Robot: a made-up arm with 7 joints.
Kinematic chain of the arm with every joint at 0, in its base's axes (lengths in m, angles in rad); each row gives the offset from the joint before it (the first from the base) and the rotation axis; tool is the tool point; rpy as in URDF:
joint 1: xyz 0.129 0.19 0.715 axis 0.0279 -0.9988 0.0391
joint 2: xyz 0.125 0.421 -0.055 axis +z
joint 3: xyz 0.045 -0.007 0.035 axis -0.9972 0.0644 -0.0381
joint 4: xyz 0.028 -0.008 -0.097 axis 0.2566 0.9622 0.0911
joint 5: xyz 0.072 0.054 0 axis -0.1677 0.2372 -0.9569
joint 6: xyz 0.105 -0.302 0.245 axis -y
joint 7: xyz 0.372 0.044 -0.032 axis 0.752 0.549 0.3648
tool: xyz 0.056 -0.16 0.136 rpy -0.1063 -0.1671 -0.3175
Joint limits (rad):
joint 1: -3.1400..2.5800
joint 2: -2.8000..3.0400
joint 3: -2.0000..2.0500
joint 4: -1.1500..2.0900
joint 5: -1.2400..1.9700
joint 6: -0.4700..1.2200
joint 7: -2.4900..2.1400
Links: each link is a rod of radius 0.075 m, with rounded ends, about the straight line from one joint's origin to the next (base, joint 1, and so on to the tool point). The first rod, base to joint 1, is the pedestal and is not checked.
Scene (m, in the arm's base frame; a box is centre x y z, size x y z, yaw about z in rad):
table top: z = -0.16
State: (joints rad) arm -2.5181 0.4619 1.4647 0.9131 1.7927 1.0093 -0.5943
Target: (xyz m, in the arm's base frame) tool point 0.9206 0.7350 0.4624
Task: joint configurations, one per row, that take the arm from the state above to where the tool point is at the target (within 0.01 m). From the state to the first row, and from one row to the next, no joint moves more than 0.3 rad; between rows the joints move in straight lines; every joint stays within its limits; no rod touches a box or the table.
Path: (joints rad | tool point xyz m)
1: -2.2295 0.4221 1.3841 0.8778 1.7486 0.9226 -0.4879 | -0.0128 1.0023 -0.0261
2: -1.9409 0.3822 1.3034 0.8424 1.7046 0.8359 -0.3814 | 0.2690 0.9574 -0.0517
3: -1.6523 0.3424 1.2228 0.8071 1.6605 0.7492 -0.2750 | 0.5461 0.8978 0.0297
4: -1.3637 0.3025 1.1422 0.7718 1.6165 0.6625 -0.1686 | 0.7756 0.8235 0.2101
5: -1.0750 0.2627 1.0615 0.7364 1.5724 0.5758 -0.0622 | 0.9206 0.7350 0.4624

